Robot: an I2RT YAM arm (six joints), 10 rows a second.
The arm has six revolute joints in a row. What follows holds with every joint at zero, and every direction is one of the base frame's. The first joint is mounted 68 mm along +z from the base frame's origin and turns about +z. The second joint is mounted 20 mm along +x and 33.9 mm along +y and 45.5 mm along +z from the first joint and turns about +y. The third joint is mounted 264 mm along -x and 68.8 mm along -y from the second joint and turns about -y. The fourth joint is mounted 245 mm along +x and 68.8 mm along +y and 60 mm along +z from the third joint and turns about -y. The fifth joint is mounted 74 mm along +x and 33.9 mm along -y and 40.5 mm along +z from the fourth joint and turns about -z. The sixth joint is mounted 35.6 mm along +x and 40.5 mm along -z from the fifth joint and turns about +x. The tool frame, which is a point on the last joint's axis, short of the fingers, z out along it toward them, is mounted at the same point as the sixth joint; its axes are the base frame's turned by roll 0, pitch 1.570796 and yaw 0 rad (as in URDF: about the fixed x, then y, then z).
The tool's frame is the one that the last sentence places.
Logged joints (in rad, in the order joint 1, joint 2, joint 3, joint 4, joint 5, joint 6), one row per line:
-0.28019, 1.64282, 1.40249, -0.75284, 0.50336, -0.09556
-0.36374, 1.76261, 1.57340, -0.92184, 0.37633, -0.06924
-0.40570, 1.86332, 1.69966, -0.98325, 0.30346, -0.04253
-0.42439, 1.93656, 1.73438, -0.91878, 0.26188, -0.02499
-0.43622, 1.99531, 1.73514, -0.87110, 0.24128, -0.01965
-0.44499, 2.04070, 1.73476, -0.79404, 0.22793, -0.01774
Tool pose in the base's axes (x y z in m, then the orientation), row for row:
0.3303, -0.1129, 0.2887, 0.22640, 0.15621, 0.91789, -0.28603
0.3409, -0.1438, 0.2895, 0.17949, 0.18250, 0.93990, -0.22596
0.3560, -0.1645, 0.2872, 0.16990, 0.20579, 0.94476, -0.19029
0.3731, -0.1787, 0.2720, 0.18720, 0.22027, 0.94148, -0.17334
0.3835, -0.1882, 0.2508, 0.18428, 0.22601, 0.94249, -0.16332
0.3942, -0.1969, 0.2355, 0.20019, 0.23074, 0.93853, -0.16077
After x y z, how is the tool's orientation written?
As a quaternion, w x y z.
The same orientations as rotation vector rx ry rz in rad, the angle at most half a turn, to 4 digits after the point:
0.4306, 2.5301, -0.7884
0.5158, 2.6567, -0.6387
0.5847, 2.6845, -0.5407
0.6200, 2.6500, -0.4879
0.6372, 2.6571, -0.4604
0.6449, 2.6233, -0.4494

